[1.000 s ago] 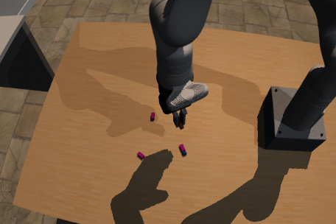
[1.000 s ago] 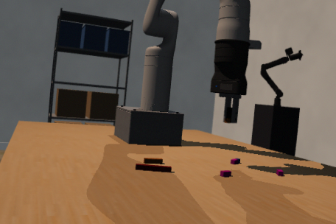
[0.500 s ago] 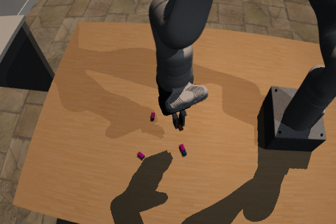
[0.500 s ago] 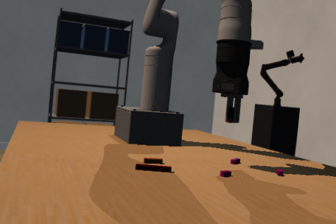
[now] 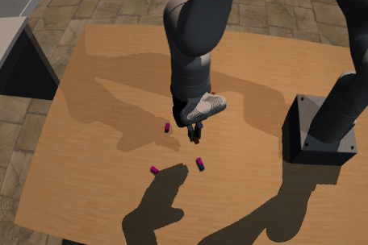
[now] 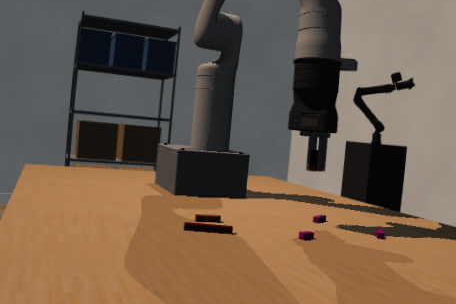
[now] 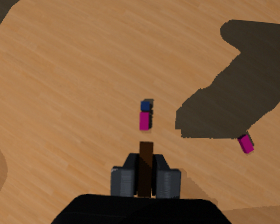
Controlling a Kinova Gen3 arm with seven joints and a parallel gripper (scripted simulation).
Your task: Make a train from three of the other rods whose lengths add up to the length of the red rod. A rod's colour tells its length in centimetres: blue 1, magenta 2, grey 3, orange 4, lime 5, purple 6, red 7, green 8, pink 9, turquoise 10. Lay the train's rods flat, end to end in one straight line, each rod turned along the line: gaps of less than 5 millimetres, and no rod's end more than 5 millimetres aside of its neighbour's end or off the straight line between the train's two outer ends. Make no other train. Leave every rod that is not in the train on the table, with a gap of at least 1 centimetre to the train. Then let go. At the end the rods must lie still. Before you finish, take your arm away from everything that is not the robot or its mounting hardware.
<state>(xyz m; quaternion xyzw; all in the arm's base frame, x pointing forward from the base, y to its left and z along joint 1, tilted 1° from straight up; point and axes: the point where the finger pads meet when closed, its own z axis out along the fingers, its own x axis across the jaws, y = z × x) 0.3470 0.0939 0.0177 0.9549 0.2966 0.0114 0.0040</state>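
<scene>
Now: the blue rod 3 cm behind my hand, 4 cm to the left of it and 11 cm below it. The rest, counted from my hand: red rod (5 cm ahead, 19 cm to the right, 11 cm below).
</scene>
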